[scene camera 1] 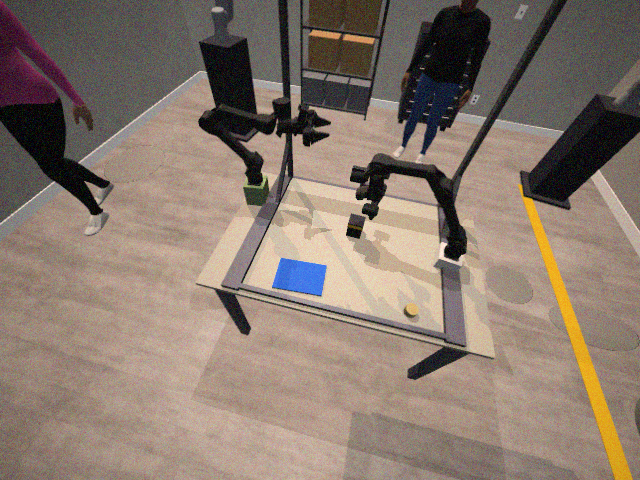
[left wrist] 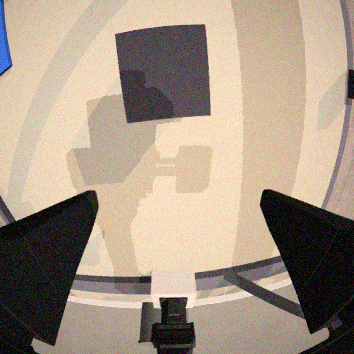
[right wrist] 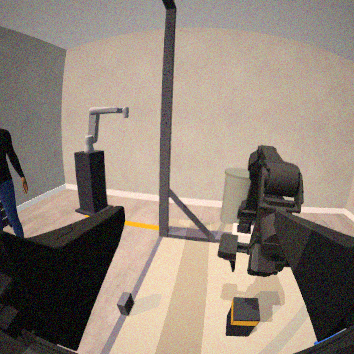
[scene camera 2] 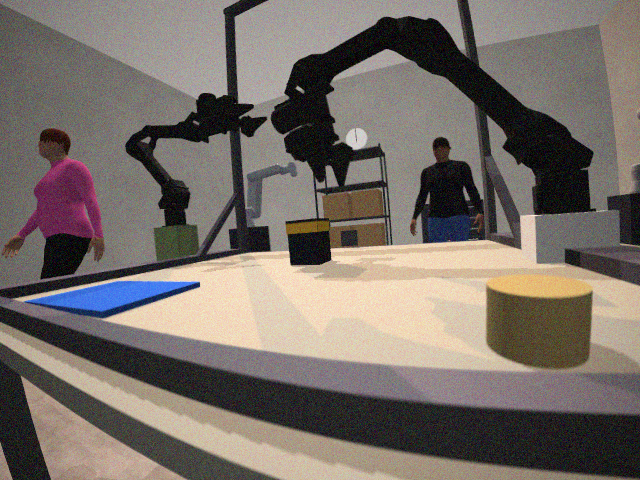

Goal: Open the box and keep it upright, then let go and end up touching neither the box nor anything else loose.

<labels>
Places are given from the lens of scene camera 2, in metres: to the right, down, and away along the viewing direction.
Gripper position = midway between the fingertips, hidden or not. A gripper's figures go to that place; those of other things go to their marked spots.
my left gripper [scene camera 2: 332, 184]: 0.03, -0.12, 0.53
my right gripper [scene camera 2: 260, 112]: -0.18, -0.39, 0.73
flat blue mat [scene camera 2: 101, 301]: -0.27, 0.08, 0.28
</labels>
